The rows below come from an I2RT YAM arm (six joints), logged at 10 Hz.
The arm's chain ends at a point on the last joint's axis. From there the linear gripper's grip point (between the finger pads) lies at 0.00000 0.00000 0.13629 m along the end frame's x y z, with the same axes.
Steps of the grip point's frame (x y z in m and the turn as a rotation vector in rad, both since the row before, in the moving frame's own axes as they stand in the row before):
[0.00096 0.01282 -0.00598 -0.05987 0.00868 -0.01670]
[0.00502 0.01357 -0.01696 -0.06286 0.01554 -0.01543]
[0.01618 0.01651 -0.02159 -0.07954 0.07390 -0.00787]
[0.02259 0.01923 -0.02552 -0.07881 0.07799 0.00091]
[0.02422 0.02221 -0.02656 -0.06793 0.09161 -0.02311]
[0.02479 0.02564 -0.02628 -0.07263 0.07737 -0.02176]
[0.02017 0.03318 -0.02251 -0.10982 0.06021 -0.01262]
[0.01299 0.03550 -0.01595 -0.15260 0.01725 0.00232]
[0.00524 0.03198 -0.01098 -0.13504 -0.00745 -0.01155]
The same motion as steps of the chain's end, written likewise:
[-0.00029 0.00468 -0.00573 -0.05987 0.00868 -0.01670]
[0.00284 0.00503 -0.01667 -0.06286 0.01554 -0.01543]
[0.00609 0.00573 -0.02079 -0.07954 0.07390 -0.00787]
[0.01199 0.00851 -0.02468 -0.07881 0.07799 0.00091]
[0.01166 0.01312 -0.02567 -0.06793 0.09161 -0.02311]
[0.01416 0.01588 -0.02551 -0.07263 0.07737 -0.02176]
[0.01189 0.01830 -0.02144 -0.10982 0.06021 -0.01262]
[0.01067 0.01478 -0.01435 -0.15260 0.01725 0.00232]
[0.00615 0.01363 -0.00974 -0.13504 -0.00745 -0.01155]

